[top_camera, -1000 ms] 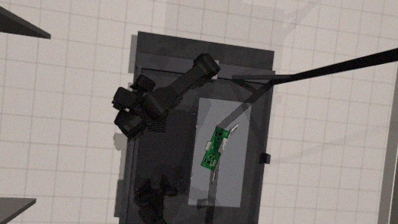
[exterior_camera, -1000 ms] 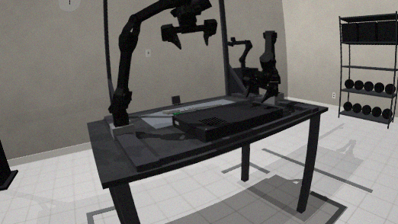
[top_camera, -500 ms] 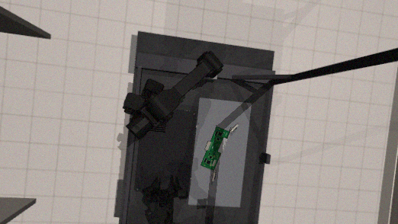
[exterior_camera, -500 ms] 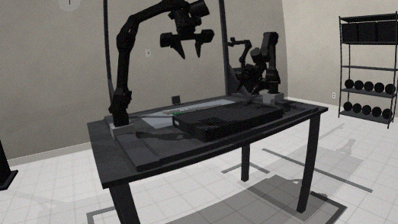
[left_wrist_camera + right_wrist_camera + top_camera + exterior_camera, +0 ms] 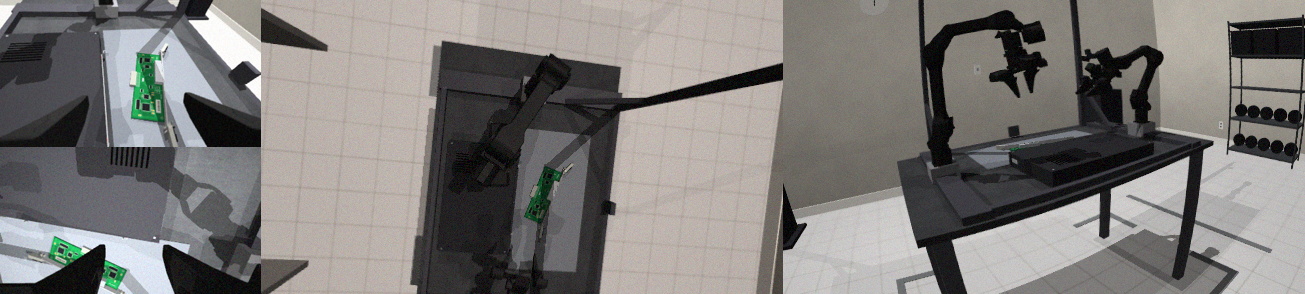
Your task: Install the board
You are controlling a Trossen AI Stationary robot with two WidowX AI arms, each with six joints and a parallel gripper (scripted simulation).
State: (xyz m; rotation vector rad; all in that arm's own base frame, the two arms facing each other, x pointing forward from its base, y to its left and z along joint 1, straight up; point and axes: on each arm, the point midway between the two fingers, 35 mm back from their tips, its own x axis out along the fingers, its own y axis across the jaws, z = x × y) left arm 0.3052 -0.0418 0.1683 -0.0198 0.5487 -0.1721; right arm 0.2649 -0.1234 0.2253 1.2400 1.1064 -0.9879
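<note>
The light grey mat lies 260 mm behind my right hand, 180 mm to the left of it and 280 mm below it. Round my right hand: dark enclosure (20 mm ahead, 190 mm to the left, 240 mm below).
</note>
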